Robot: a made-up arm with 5 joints.
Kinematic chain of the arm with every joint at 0, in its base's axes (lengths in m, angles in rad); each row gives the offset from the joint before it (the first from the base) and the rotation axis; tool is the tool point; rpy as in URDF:
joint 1: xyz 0 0 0.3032 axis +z
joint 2: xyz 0 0 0 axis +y
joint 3: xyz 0.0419 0 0.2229 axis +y
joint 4: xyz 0.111 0 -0.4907 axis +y
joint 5: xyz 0.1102 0 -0.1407 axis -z
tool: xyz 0 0 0 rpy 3.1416 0 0
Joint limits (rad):
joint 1: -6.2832..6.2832
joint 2: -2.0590..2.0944
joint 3: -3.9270..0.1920
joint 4: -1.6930..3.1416
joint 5: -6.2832..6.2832
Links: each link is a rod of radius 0.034 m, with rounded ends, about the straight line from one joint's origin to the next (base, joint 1, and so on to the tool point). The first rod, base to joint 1, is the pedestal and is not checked.
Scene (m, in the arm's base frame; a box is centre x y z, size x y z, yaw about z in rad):
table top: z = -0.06
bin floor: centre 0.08 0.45 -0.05 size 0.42 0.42 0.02 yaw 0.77
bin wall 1: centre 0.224 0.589 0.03 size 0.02 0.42 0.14 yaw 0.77
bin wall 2: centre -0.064 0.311 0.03 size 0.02 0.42 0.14 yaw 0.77
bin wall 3: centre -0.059 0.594 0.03 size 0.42 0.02 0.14 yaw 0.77
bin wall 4: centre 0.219 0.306 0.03 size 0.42 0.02 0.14 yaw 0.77
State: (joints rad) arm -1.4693 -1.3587 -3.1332 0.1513 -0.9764
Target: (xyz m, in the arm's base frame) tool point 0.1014 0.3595 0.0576
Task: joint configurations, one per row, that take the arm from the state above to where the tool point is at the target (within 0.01 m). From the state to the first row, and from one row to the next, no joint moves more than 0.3 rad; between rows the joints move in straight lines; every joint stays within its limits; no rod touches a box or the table.
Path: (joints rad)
1: -1.1928 -1.2505 -2.8648 0.2834 -0.9764
2: -0.9163 -1.1423 -2.5964 0.4155 -0.9764
3: -0.6397 -1.0340 -2.3280 0.5476 -0.9764
4: -0.3632 -0.9258 -2.0596 0.6797 -0.9764
5: -0.0867 -0.8176 -1.7912 0.8118 -0.9764
6: 0.1898 -0.7094 -1.5229 0.9439 -0.9764
7: 0.4663 -0.6012 -1.2545 1.0760 -0.9764
8: 0.7428 -0.4929 -0.9861 1.2081 -0.9764
9: 1.0194 -0.3847 -0.7177 1.3402 -0.9764
10: 1.2959 -0.2765 -0.4493 1.4723 -0.9764

